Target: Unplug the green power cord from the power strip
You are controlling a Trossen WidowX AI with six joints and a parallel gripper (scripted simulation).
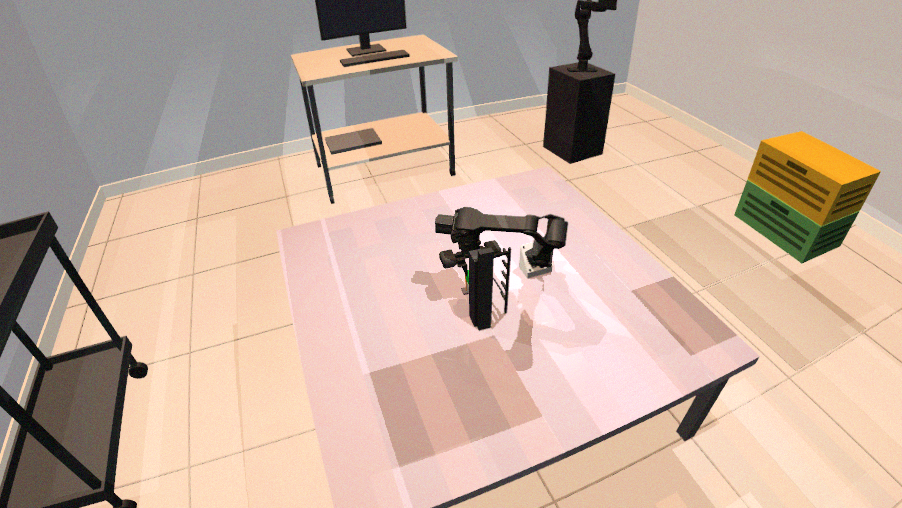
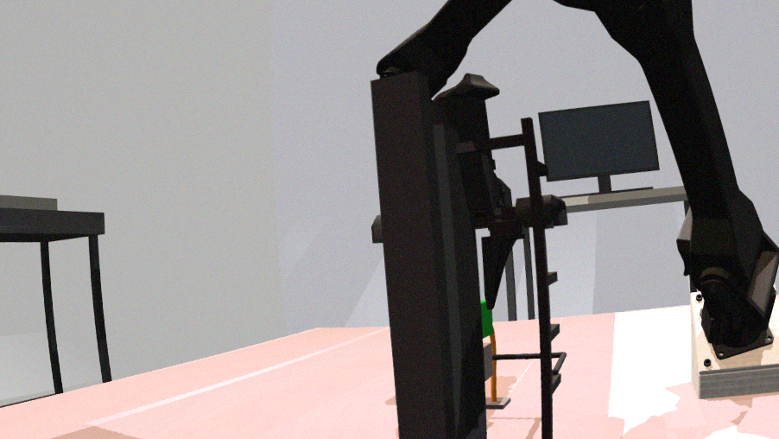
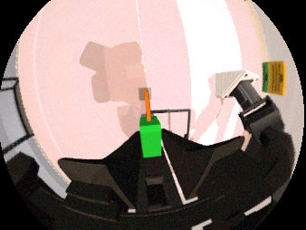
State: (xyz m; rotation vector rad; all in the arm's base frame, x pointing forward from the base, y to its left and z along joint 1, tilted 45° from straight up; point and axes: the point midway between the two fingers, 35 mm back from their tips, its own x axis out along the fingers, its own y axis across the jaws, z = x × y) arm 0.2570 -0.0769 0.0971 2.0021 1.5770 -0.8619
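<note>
My gripper tip is 30 mm to the right of the green plug.
</note>
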